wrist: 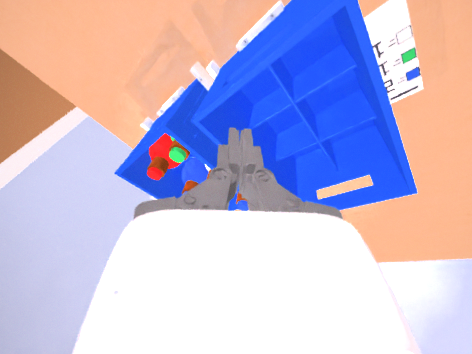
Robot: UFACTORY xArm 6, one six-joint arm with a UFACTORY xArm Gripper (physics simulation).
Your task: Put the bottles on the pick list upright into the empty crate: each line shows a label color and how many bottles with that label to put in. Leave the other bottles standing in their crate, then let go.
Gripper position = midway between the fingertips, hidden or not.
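Note:
A red bottle (159,152) is visible in the scene, together with the gripper (238,144).

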